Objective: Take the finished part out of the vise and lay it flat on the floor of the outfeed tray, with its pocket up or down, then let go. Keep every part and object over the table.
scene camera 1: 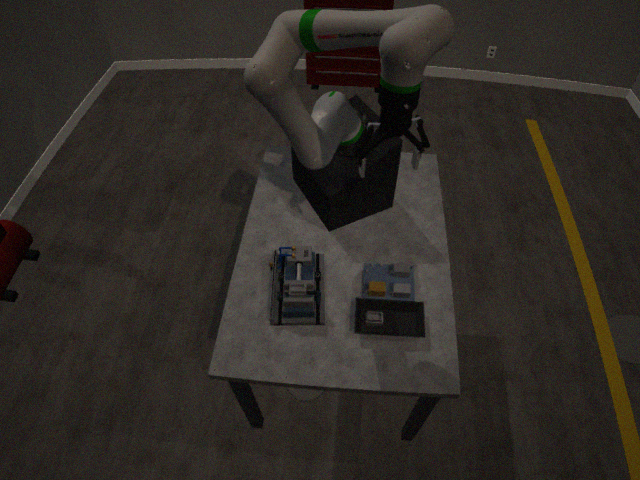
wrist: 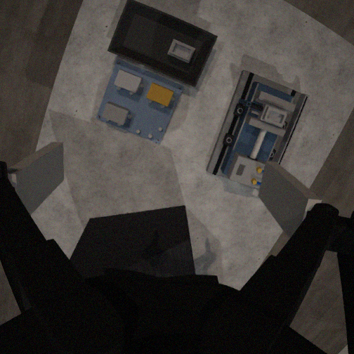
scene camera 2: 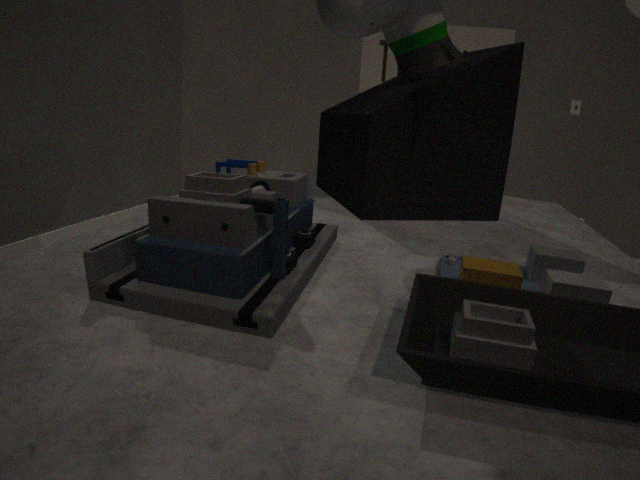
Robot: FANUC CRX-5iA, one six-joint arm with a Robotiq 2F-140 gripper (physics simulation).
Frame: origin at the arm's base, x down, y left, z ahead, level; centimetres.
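Seen in the pictures: gripper, fingertip midpoint: (scene camera 1: 388, 170); arm's base, link origin: (scene camera 1: 354, 140) (scene camera 2: 431, 71).
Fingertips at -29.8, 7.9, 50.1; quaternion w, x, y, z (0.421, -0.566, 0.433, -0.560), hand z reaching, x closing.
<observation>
Offsets run from my fingertips to a thing's top centre, as dx, dy, dz.
The finished part @[+47.6, -25.9, +6.8] (scene camera 1: 297, 289) (scene camera 2: 214, 182) (wrist: 273, 115), a light grey block with its pocket up, sits between the jaws of the vise @[+49.2, -26.7, +0.4] (scene camera 1: 276, 312) (scene camera 2: 268, 314) (wrist: 243, 171), its upper portion above the jaws. The dark outfeed tray (scene camera 1: 403, 321) (scene camera 2: 516, 391) (wrist: 145, 41) stands beside the vise. A similar pocketed part @[+54.4, +0.8, +12.8] (scene camera 1: 374, 317) (scene camera 2: 493, 338) (wrist: 181, 50) lies in it, pocket up. My gripper (scene camera 1: 391, 161) (wrist: 163, 169) is wide open and empty, high beside the robot's pedestal, well away from the vise. It does not show in scene camera 2.
A blue plate @[+58.3, +6.5, -3.7] (scene camera 1: 387, 272) (scene camera 2: 448, 267) (wrist: 143, 112) adjoins the tray and carries a yellow block @[+54.7, +1.9, +0.5] (scene camera 1: 376, 288) (scene camera 2: 491, 271) (wrist: 160, 94) and two grey blocks @[+54.7, +10.8, +0.8] (scene camera 1: 401, 289) (wrist: 114, 114). The black pedestal (scene camera 1: 346, 196) (scene camera 2: 413, 155) (wrist: 135, 240) stands behind. Blue and yellow fittings top the vise's rear.
</observation>
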